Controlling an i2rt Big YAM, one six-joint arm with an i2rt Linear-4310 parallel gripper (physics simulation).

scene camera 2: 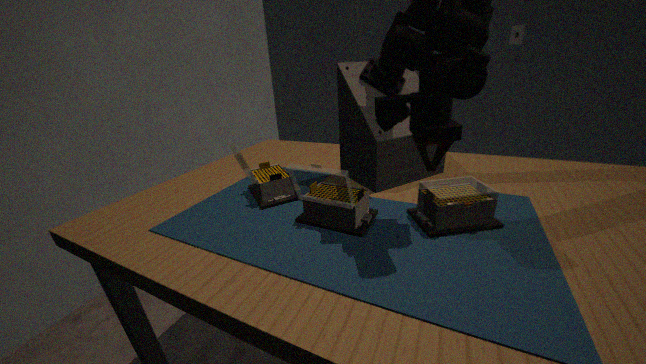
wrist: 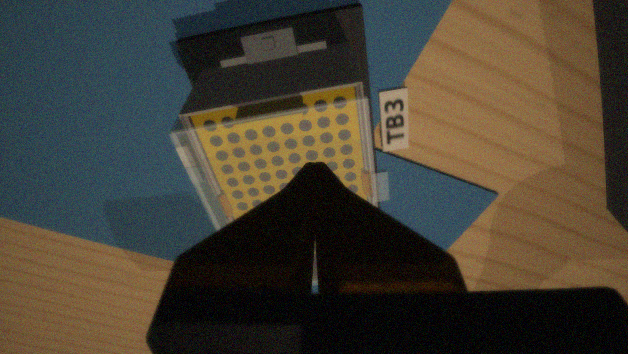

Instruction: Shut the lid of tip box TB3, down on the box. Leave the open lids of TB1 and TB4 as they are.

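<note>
Tip box TB3 stands at the right of the mat, with its label beside it in the wrist view. Its clear lid lies over the yellow tip rack; a small gap at the rim cannot be told. My gripper is shut and empty, its tips above the lid's rear left part in the scene view. It hides part of the box in the wrist view. The middle box and the left box have open, raised lids; their labels cannot be read.
The blue mat lies on the wooden table. A large grey block with a sloped face stands behind the boxes, left of my gripper in the scene view.
</note>
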